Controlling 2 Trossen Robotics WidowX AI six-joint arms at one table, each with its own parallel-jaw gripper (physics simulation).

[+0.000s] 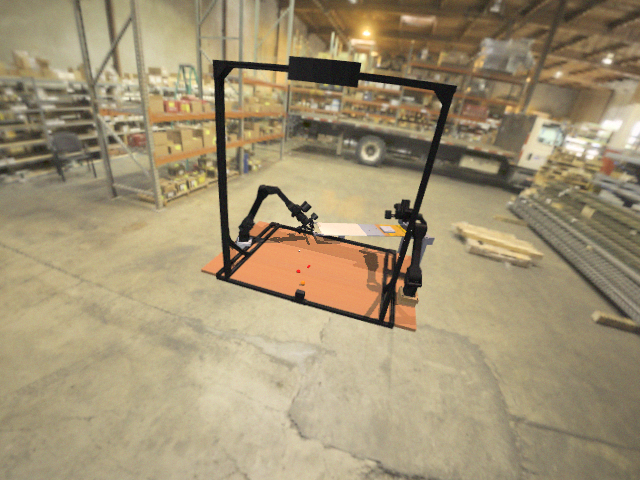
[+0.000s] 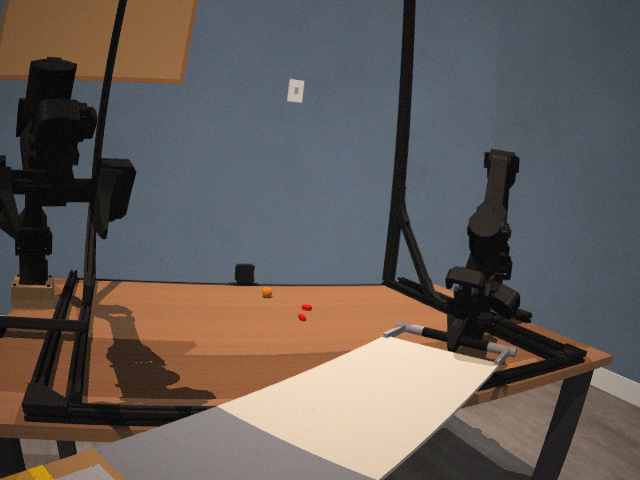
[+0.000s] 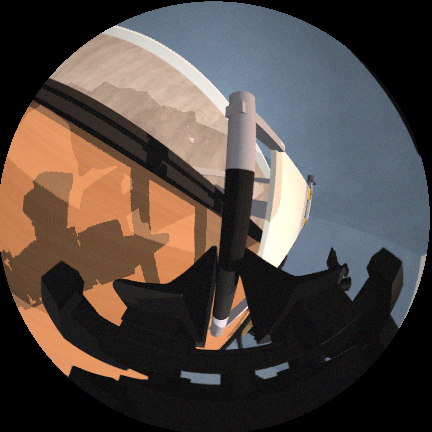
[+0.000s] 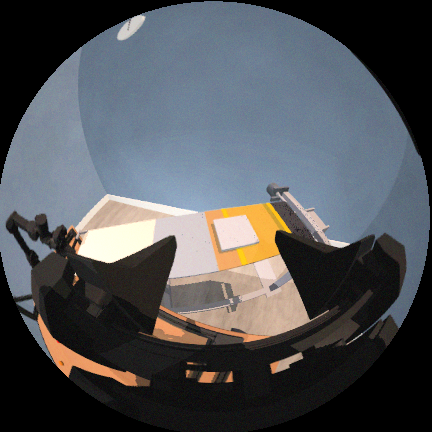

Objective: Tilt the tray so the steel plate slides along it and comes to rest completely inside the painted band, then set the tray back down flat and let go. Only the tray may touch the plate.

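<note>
The long tray (image 1: 338, 228) (image 2: 351, 403) (image 3: 287, 205) (image 4: 185, 240) has cream, grey and orange sections and reaches out past the table edge. The pale square steel plate (image 1: 387, 228) (image 2: 95, 472) (image 4: 235, 232) lies flat on it, straddling the nearer yellow line of the amber painted band (image 4: 270, 225), partly outside it. My left gripper (image 2: 455, 343) (image 3: 226, 249) is shut on the black middle of the tray's handle bar (image 2: 433, 333) (image 3: 237, 215), above the table. My right gripper (image 2: 59, 232) (image 4: 226, 238) is open and empty, raised apart from the tray.
An orange ball (image 1: 302, 283) (image 2: 266, 292) and two small red pieces (image 1: 298, 271) (image 2: 306, 307) lie on the wooden table (image 1: 330, 279) (image 2: 217, 330). A black frame (image 1: 221, 155) (image 2: 399, 155) surrounds the workspace; its bottom bars run along the table edges.
</note>
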